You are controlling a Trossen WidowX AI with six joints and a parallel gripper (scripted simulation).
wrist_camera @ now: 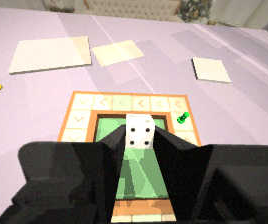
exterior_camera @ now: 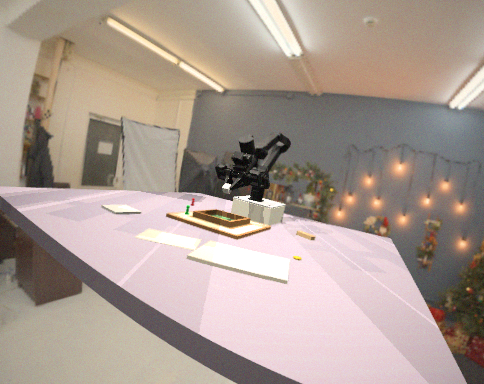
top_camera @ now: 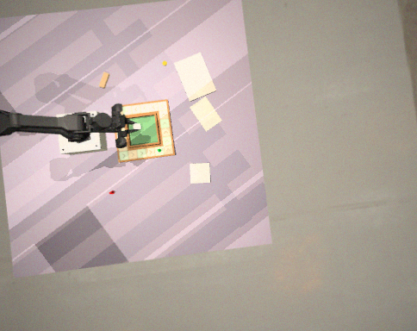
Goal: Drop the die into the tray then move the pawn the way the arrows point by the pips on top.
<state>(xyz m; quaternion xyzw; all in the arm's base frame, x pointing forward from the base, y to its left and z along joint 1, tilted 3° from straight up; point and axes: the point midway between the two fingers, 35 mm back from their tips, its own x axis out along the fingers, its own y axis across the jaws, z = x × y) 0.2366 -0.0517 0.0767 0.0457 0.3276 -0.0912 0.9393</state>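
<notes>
My gripper tip is 2 cm above the white die. The rest, counted from my gripper tip: green pawn: 5 cm ahead, 12 cm to the right, 10 cm below; then small wooden block: 11 cm behind, 31 cm to the left, 12 cm below; then green dice tray: 12 cm below.
</notes>
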